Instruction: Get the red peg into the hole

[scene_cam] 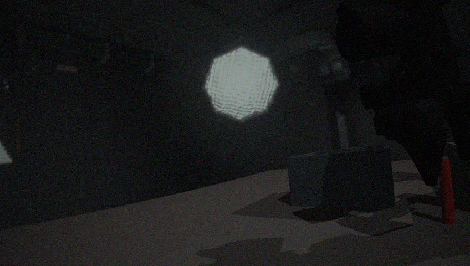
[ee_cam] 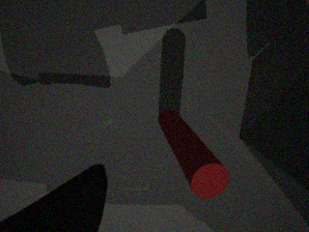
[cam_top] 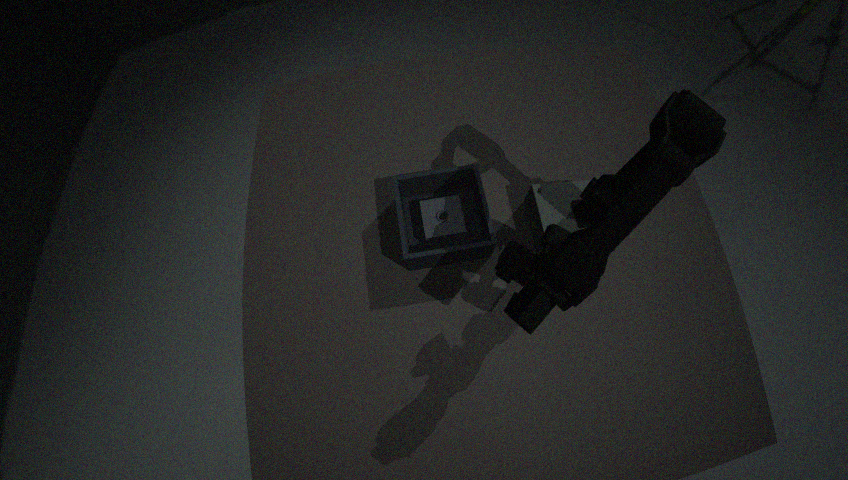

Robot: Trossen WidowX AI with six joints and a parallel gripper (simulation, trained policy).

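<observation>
My gripper tip is 10 mm short of the red peg and 20 mm above it. Also, from my gripper tip: dark box 160 mm ahead, 170 mm to the right, 40 mm below; then pale plate 160 mm ahead, 170 mm to the right, 20 mm below.
</observation>
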